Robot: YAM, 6 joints.
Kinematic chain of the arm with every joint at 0, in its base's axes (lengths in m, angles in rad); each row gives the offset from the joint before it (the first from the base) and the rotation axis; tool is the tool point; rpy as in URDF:
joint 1: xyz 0 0 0.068 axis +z
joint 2: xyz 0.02 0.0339 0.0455 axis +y
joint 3: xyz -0.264 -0.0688 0 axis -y
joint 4: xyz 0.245 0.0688 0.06 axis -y
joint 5: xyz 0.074 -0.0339 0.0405 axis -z
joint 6: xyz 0.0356 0 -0.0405 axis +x
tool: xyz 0 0 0 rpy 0 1.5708 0
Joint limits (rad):
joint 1: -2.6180..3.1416
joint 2: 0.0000..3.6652
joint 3: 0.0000..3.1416
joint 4: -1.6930..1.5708
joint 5: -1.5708..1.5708
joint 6: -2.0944..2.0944
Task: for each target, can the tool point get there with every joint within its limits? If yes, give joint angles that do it. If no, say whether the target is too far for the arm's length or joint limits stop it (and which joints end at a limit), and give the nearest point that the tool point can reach.
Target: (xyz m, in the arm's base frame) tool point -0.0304 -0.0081 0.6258
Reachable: yes | joints 0.8644 0.8060 1.6054 0.6844 -0.5267 1.4219
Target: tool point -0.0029 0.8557 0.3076
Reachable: no: too far | nearest point -0.0021 0.6296 0.2551 | short by 0.232 m
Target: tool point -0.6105 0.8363 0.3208
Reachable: no: too far | nearest point -0.3733 0.5114 0.2387 | short by 0.411 m
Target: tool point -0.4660 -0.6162 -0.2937
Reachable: no: too far | nearest point -0.3441 -0.4550 -0.1843 | short by 0.230 m
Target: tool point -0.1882 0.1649 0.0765
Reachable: yes | joints 2.3830 1.6938 0.3960 0.4766 -0.2782 1.5533
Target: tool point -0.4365 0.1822 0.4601
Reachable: yes | joints -0.4158 0.3640 2.3324 0.6936 0.2756 1.3445
